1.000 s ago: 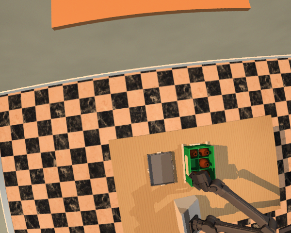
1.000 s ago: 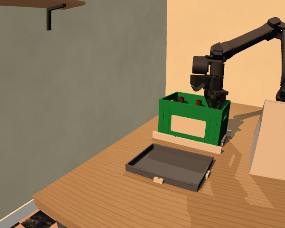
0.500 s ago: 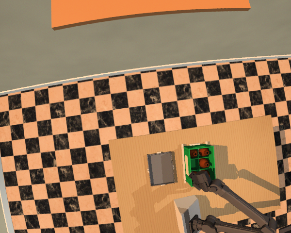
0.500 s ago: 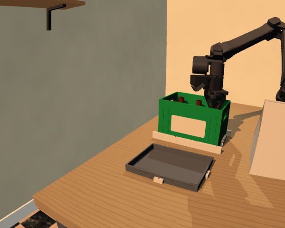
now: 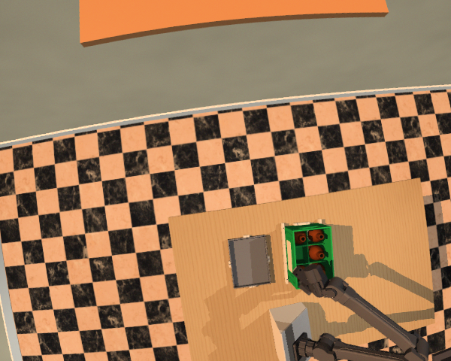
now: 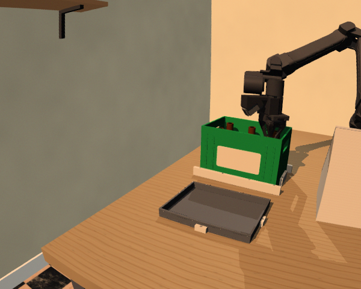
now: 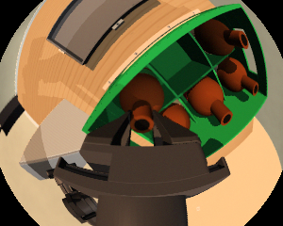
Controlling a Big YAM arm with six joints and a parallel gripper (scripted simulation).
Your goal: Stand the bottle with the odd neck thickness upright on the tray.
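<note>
My gripper is now 80 mm short of the green crate, 70 mm above it and 50 mm to the left of it. Round my hand: dark grey tray (230 mm to the left, 140 mm below, 90 mm ahead).
</note>
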